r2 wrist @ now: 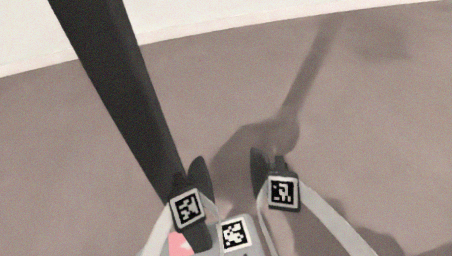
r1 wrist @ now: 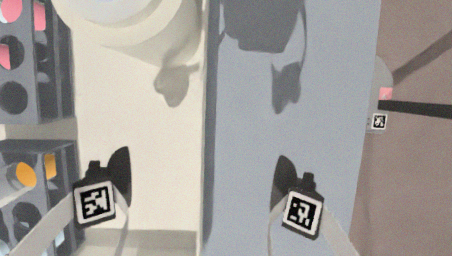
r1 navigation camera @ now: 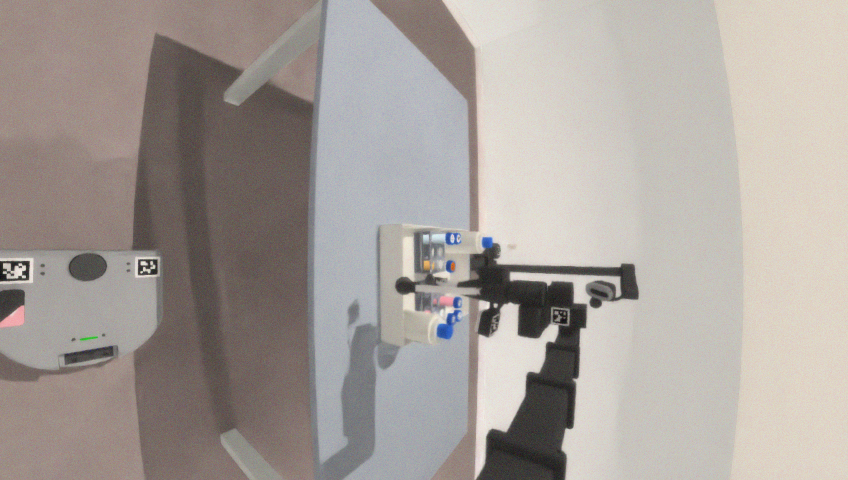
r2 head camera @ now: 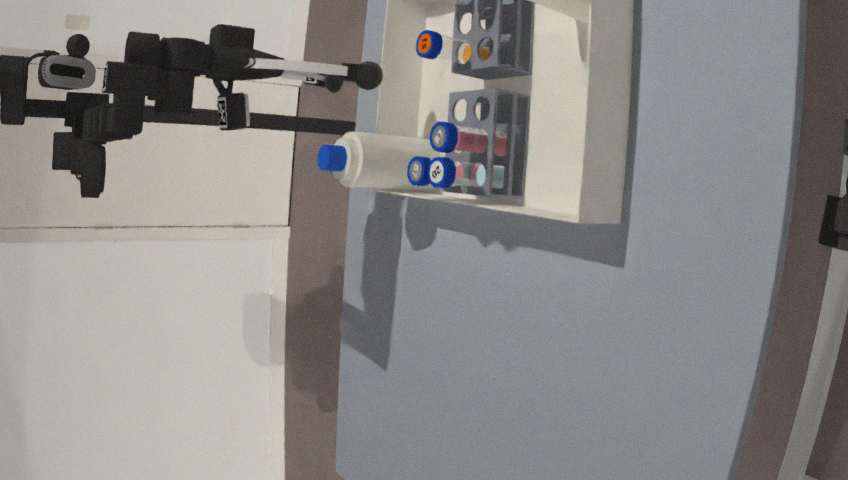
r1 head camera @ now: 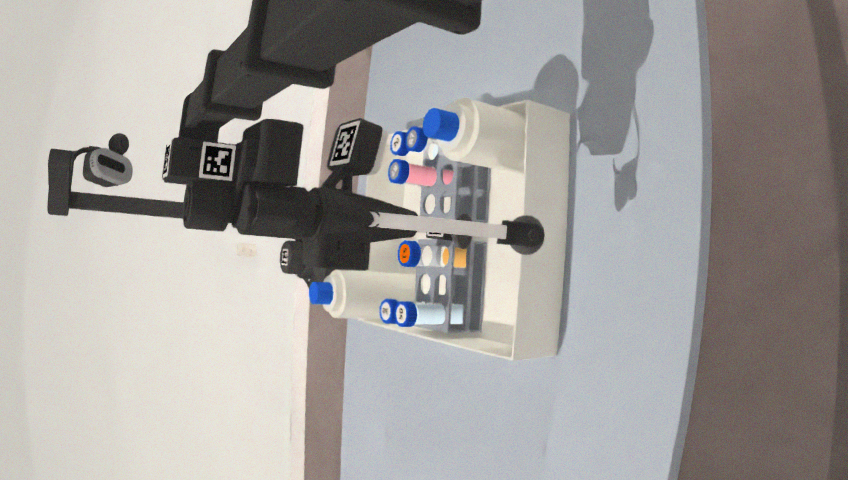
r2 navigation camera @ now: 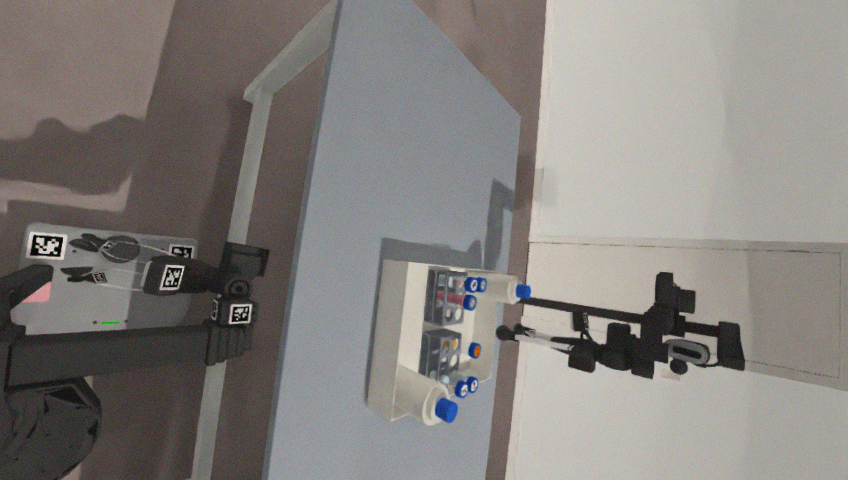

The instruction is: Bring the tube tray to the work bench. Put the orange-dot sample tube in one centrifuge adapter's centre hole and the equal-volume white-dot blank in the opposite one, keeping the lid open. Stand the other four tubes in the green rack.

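The cream tube tray (r1 head camera: 538,309) (r1 navigation camera: 390,255) (r1 wrist: 140,115) (r2 head camera: 604,118) (r2 navigation camera: 385,333) stands on a blue-grey table. The orange-dot tube (r1 head camera: 408,253) (r2 head camera: 428,44) (r2 navigation camera: 474,350) and several other blue-capped tubes stand in its two grey racks, among them a white-dot tube (r1 head camera: 405,313) and a grey-dot tube (r1 head camera: 398,171). The r1 gripper (r1 wrist: 202,182) (r1 head camera: 493,231) (r2 head camera: 349,78) is open above the tray's wall; in the wrist view one fingertip is over the tray's inside, the other over the table. The r2 gripper (r2 wrist: 230,172) (r2 navigation camera: 83,256) is open, away from the tray. Centrifuge and green rack do not show.
White bottles (r1 head camera: 499,133) (r1 head camera: 368,291) with blue caps stand at the tray's two ends. The table (r1 head camera: 452,410) (r1 navigation camera: 386,148) (r2 head camera: 535,356) (r2 navigation camera: 368,178) stretches past the tray. Behind it in the r1 navigation view is a dark mast (r1 navigation camera: 565,270). A robot base (r1 navigation camera: 77,297) is before the table.
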